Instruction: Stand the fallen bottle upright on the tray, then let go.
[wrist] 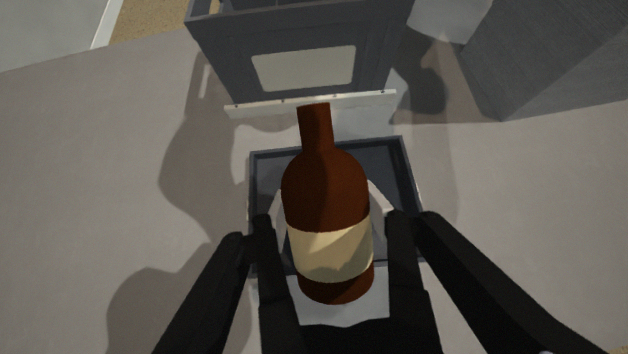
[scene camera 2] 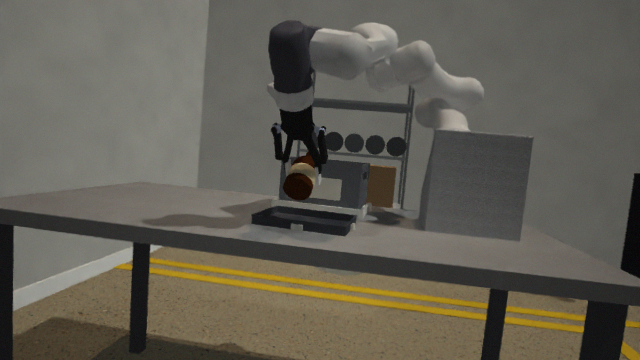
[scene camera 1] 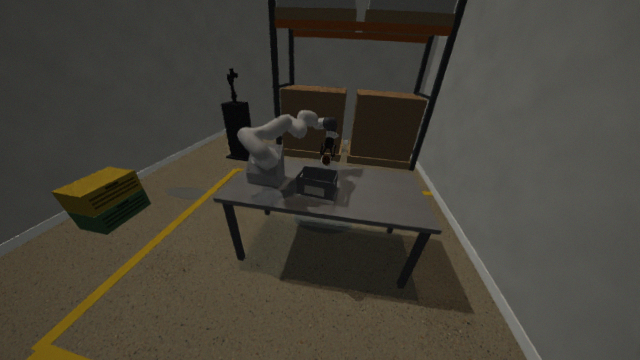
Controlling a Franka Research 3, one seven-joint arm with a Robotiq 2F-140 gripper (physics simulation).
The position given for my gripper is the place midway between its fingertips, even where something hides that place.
Observation:
I see my gripper (scene camera 2: 304,180) and a brown bottle (scene camera 2: 300,180).
The brown bottle shows as well in the wrist view (wrist: 324,190). My gripper also shows in the wrist view (wrist: 325,197).

